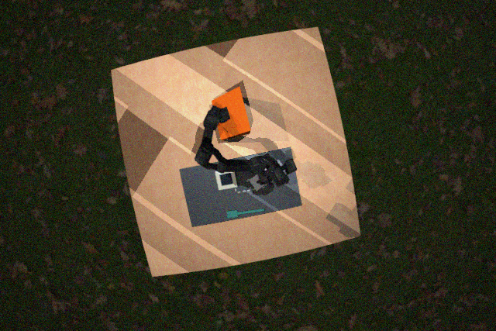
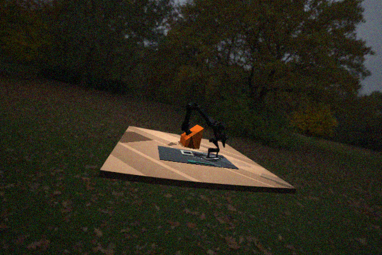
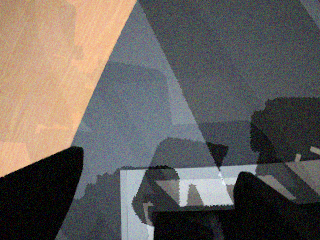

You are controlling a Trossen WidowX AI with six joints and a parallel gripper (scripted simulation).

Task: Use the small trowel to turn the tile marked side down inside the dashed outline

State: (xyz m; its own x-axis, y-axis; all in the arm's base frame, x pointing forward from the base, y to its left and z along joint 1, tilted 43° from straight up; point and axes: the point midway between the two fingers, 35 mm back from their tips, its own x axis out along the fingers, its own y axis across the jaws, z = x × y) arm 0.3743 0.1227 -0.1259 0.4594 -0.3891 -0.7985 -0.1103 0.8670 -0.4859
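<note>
Now: gripper tip 7 cm past the white tile, 29 cm to the left of it and 10 cm above it. Also, from my gripper tip: teal trowel: 14 cm ahead, 26 cm to the right, 10 cm below; dark grey mat: 1 cm ahead, 23 cm to the right, 12 cm below.
</note>
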